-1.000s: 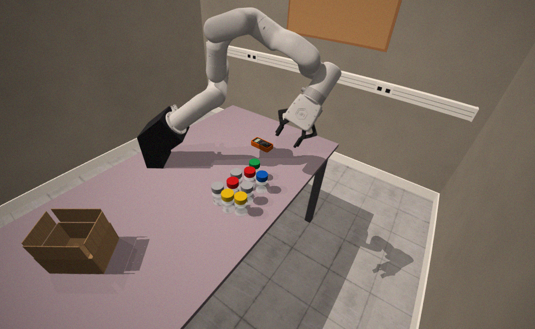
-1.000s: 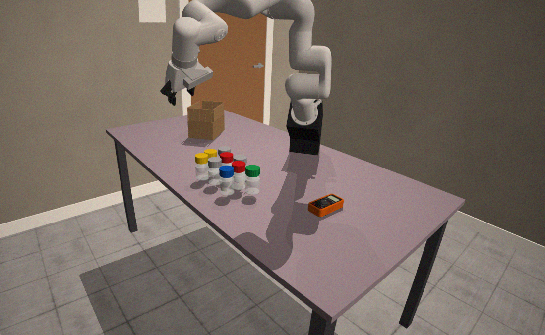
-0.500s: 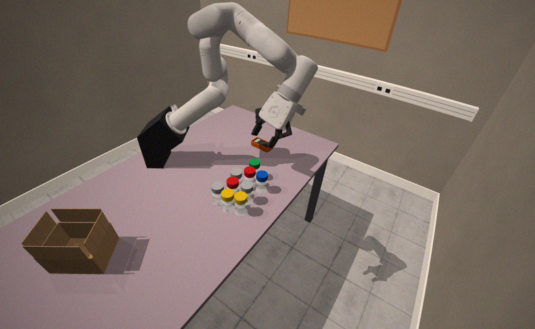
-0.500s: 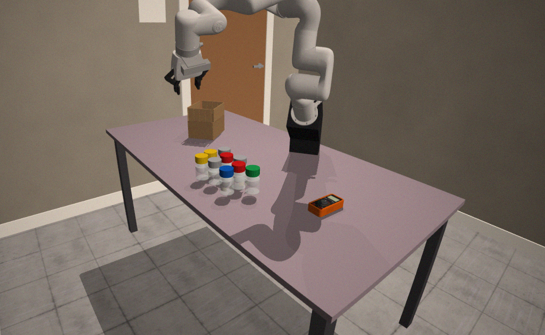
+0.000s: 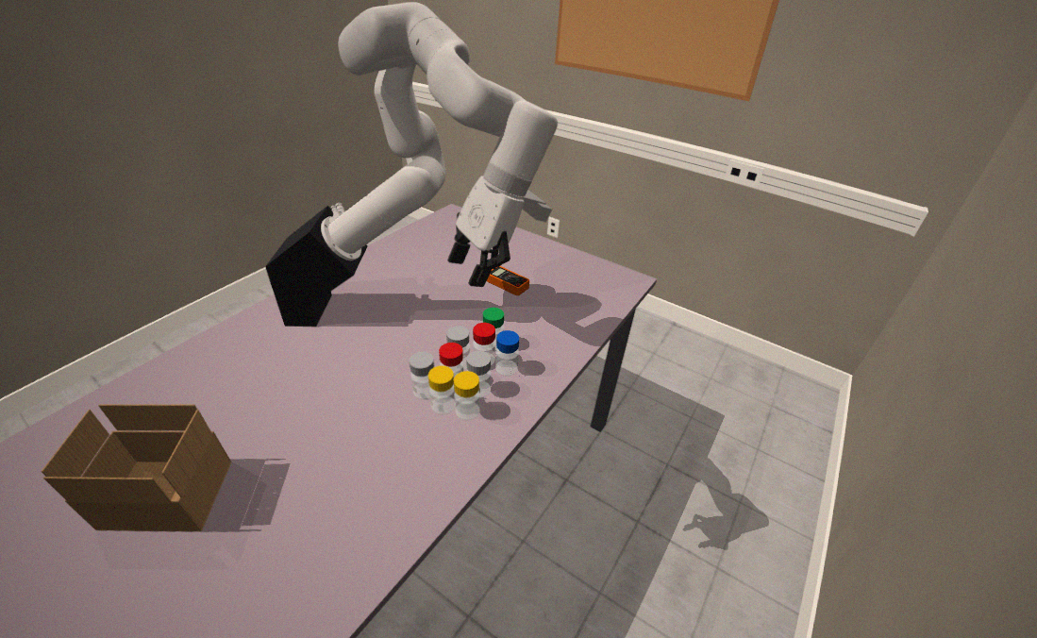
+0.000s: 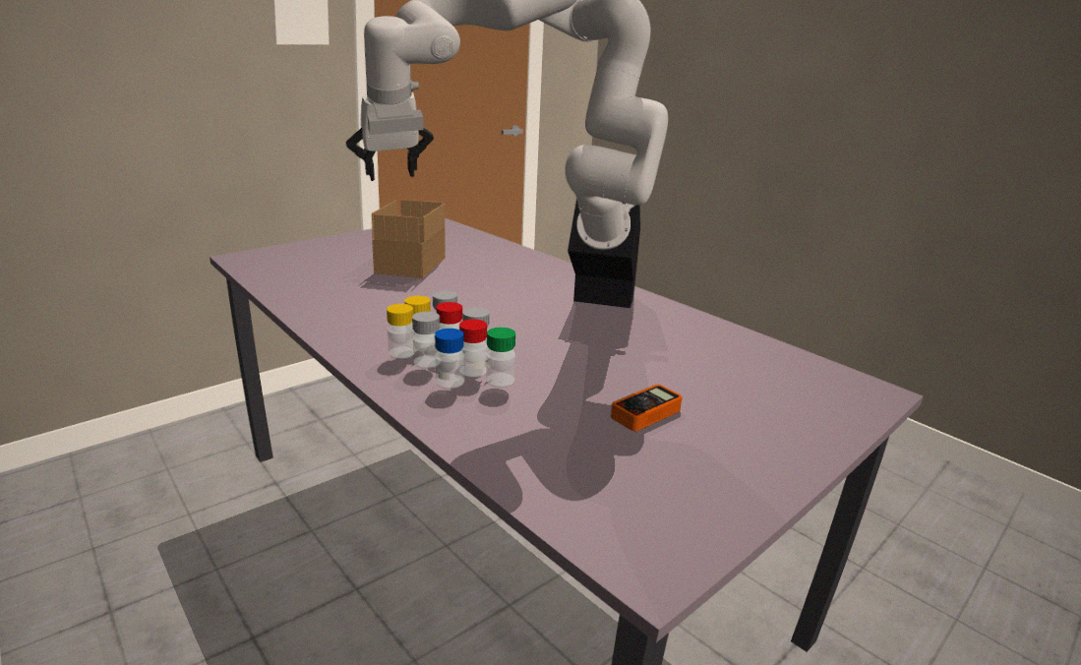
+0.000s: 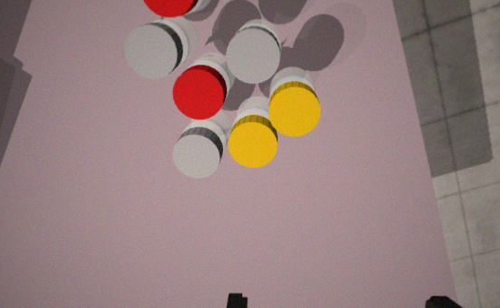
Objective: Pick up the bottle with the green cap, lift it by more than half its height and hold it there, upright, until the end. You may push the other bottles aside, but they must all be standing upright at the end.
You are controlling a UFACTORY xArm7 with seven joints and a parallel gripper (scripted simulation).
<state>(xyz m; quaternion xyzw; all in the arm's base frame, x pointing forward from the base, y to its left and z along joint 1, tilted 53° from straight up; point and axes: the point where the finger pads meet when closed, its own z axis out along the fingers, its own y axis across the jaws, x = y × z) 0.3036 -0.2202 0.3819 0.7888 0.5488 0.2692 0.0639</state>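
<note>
The green-capped bottle lies 340 mm below my hand, 170 mm to the left of it and 170 mm behind it. The rest, counted from my hand: cardboard box (610 mm to the right, 320 mm below, 140 mm behind); blue-capped bottle (340 mm below, 150 mm to the left, 70 mm behind); orange multimeter (390 mm behind, 380 mm below, 370 mm to the left).
</note>
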